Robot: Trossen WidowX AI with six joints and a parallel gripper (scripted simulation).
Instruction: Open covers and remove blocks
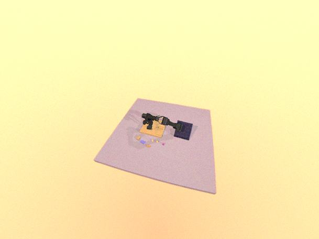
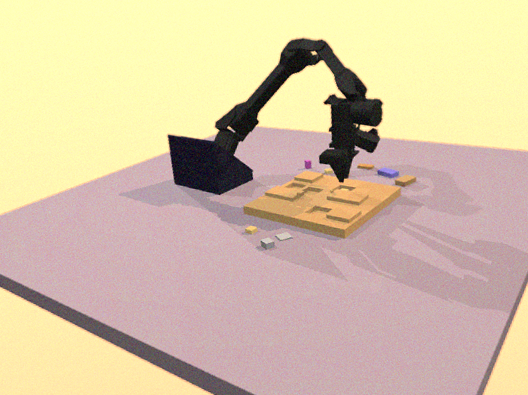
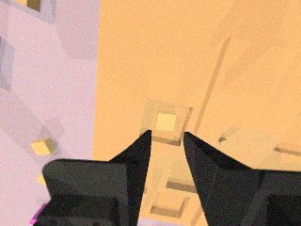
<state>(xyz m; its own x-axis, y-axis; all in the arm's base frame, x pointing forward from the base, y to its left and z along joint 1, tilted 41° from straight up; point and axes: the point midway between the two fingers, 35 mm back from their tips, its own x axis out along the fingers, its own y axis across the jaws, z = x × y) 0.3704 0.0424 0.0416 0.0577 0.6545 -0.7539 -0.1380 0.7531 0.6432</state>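
Now: gripper tip 33 cm to the left of the grey cube, 4 cm above it and 1 cm past it. From my gripper tip the other things lie so: magenta block 22 cm behind, 17 cm to the left, 3 cm below; blue block 21 cm to the left, 4 cm below, 4 cm ahead.
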